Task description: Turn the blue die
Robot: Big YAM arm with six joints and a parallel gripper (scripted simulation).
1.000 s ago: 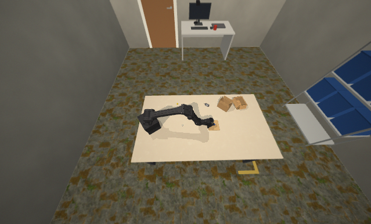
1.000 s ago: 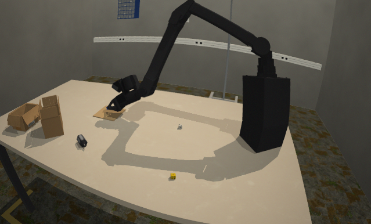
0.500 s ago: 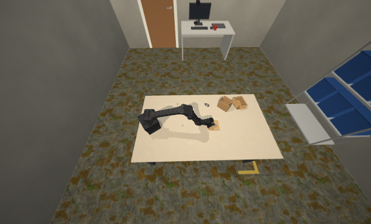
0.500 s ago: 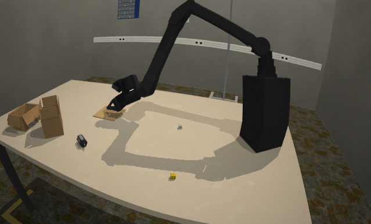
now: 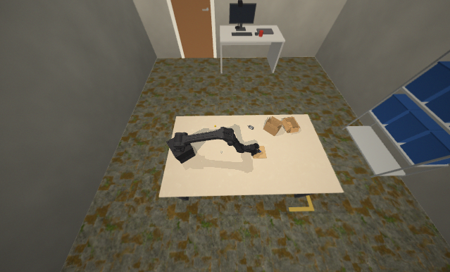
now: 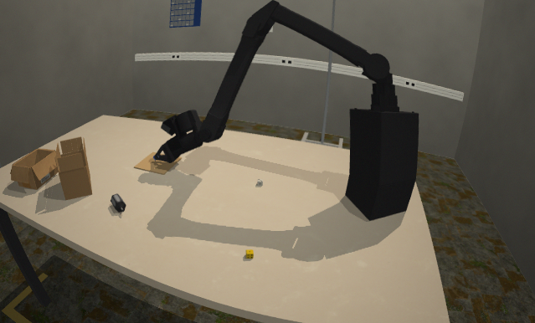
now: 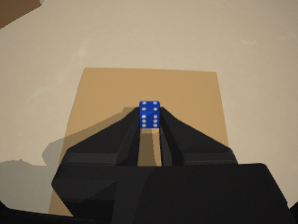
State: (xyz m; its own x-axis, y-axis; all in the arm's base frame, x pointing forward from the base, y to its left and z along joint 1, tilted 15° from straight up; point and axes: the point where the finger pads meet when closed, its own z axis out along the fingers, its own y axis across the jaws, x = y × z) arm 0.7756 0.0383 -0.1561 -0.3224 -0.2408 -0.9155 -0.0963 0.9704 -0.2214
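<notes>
Now: hand 10 mm short of the blue die. The rest, counted from my hand: mat 20 mm below; yellow die 480 mm behind, 330 mm to the left, 20 mm below; white die 390 mm behind, 10 mm to the right, 20 mm below.
</notes>
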